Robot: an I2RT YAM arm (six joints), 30 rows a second.
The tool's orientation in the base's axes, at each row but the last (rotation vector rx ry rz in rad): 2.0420, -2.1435, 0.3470; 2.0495, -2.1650, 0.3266; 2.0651, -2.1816, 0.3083; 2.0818, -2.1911, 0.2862; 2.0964, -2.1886, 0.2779; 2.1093, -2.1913, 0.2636
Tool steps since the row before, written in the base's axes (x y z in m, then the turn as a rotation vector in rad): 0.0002, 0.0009, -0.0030, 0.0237, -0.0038, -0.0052; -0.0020, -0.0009, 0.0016, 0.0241, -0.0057, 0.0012; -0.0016, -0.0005, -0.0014, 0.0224, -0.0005, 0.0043; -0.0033, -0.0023, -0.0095, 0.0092, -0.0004, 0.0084; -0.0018, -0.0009, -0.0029, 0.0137, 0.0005, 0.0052; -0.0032, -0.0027, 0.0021, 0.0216, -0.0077, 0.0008
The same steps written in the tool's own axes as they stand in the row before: -0.0017, 0.0000, 0.0026, 0.0009, -0.0235, 0.0071; 0.0014, 0.0019, -0.0014, 0.0043, -0.0244, 0.0014; 0.0003, 0.0017, 0.0014, 0.0001, -0.0226, -0.0029; 0.0005, 0.0038, 0.0096, 0.0016, -0.0097, -0.0076; 0.0004, 0.0019, 0.0029, -0.0001, -0.0140, -0.0044; 0.0032, 0.0030, -0.0017, 0.0068, -0.0218, 0.0018
